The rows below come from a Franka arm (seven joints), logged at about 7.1 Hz.
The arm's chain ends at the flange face. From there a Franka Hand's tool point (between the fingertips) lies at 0.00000 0.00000 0.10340 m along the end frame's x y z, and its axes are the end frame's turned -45 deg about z.
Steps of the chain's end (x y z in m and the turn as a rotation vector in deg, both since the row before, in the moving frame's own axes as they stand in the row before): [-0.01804 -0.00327 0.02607 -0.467 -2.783 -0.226]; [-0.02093 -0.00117 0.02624 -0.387 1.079 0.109]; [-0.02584 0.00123 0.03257 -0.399 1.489 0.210]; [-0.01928 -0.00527 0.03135 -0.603 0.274 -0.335]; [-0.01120 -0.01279 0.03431 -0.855 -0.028 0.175]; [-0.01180 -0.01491 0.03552 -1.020 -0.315 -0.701]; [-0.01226 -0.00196 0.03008 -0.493 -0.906 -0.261]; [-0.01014 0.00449 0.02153 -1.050 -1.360 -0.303]
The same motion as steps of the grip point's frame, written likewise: [-0.01460 -0.01801 0.02594 1.638 -2.298 -0.226]; [-0.01309 -0.01376 0.02622 -1.037 0.489 0.109]; [-0.01776 -0.01499 0.03253 -1.335 0.771 0.210]; [-0.01032 -0.01624 0.03134 -0.620 -0.233 -0.335]; [0.00000 -0.01591 0.03430 -0.585 -0.624 0.175]; [0.00050 -0.01798 0.03550 -0.499 -0.944 -0.701]; [-0.00907 -0.01058 0.03006 0.292 -0.989 -0.261]; [-0.01342 -0.00438 0.02148 0.219 -1.704 -0.303]
